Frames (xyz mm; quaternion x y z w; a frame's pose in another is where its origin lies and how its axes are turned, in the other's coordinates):
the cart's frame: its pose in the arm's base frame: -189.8 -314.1 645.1 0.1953 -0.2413 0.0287 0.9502
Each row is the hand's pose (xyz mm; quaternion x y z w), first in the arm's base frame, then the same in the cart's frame.
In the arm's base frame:
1: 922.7 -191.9 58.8 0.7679 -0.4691 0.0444 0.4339
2: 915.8 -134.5 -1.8 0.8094 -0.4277 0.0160 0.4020
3: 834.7 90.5 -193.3 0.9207 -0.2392 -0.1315 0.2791
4: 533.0 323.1 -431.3 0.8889 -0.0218 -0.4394 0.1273
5: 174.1 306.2 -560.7 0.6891 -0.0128 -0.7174 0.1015
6: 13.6 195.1 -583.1 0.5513 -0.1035 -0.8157 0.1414
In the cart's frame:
1: 700.9 -262.3 -1018.0 0.6422 -0.3544 -0.0639 0.6767
2: 664.0 -230.0 -1085.9 0.6822 -0.3295 -0.1081 0.6437
3: 493.6 -78.9 -1290.9 0.7817 -0.2120 -0.3084 0.4989
4: 106.5 95.4 -1437.6 0.7131 -0.1013 -0.6314 0.2872
5: -270.1 87.0 -1375.0 0.4615 -0.1476 -0.8483 0.2135
6: -417.8 0.5 -1278.5 0.2964 -0.2393 -0.8919 0.2436

